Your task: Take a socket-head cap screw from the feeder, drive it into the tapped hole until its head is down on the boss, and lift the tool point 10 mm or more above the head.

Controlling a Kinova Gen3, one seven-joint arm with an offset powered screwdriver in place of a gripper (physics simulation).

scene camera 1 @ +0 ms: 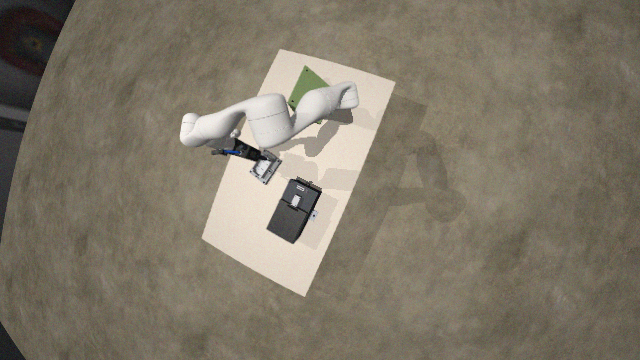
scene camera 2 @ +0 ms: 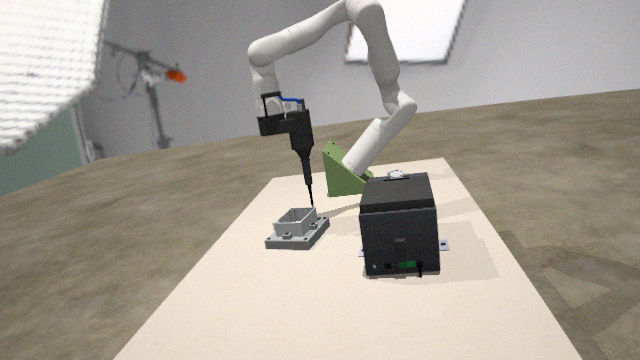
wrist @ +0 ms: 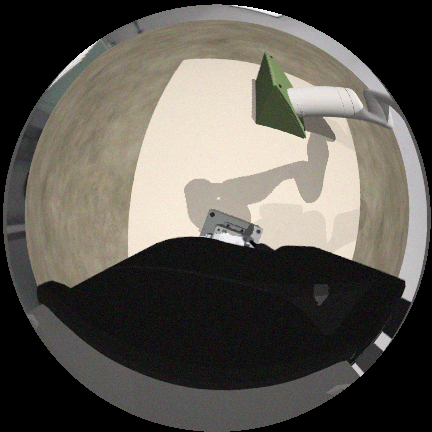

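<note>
My screwdriver points down, with its thin bit tip at the far right corner of the grey box-shaped part in scene camera 2. The tip is at or very near the rim; a small gap or contact cannot be told. The grey part has an open square box on a flanged base. The tapped hole and its boss are too small to make out. No screw can be made out at the tip. The black screw feeder stands beside the part. In the wrist view the black tool body hides much of the part.
A green wedge mount carries the arm's base at the back of the pale table top. Metal tabs stick out from the feeder's sides. The arm arches high over the table.
</note>
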